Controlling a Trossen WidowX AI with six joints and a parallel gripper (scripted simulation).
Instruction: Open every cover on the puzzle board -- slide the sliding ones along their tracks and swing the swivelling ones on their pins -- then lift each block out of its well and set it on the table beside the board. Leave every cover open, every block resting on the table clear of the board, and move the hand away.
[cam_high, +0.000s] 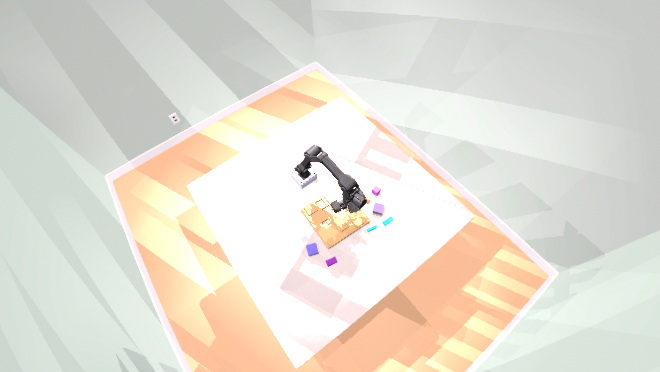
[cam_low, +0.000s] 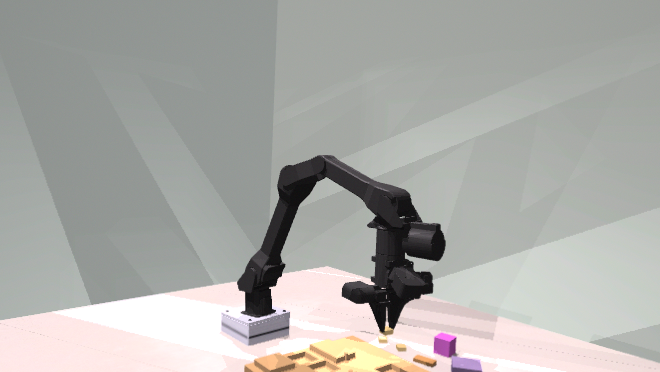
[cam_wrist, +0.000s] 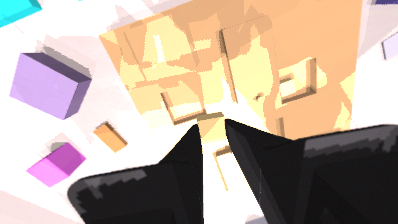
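The puzzle board is 6 cm behind my gripper tip, 6 cm to the right of it and 9 cm below it. From my gripper tip the other things lie so: blue-violet block (29 cm to the right, 10 cm below); then lilac block (10 cm ahead, 16 cm to the left, 10 cm below); then small orange piece (1 cm ahead, 16 cm to the left, 11 cm below).
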